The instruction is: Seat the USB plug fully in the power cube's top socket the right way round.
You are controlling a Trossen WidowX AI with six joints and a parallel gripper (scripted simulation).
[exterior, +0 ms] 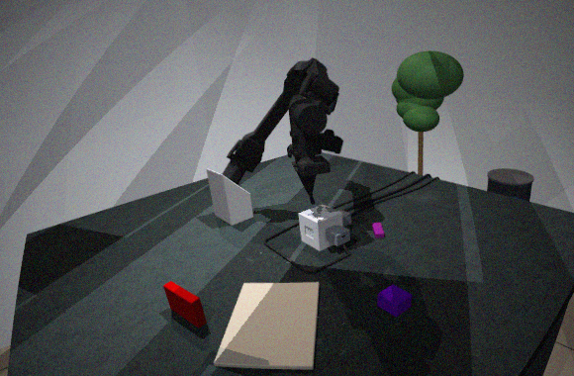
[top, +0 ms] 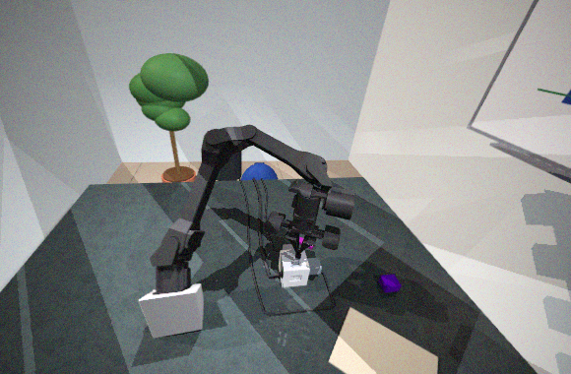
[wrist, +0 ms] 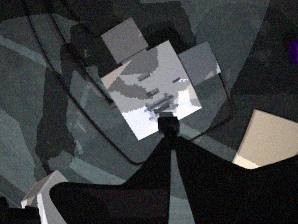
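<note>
Now: the dark USB plug 2 cm below my gripper tip. From my gripper tip the other things lie so: cream sheet (22 cm to the right, 20 cm ahead, 13 cm below); then purple cube (30 cm ahead, 12 cm below, 2 cm to the right); then magenta block (16 cm to the left, 13 cm below, 6 cm ahead).
</note>
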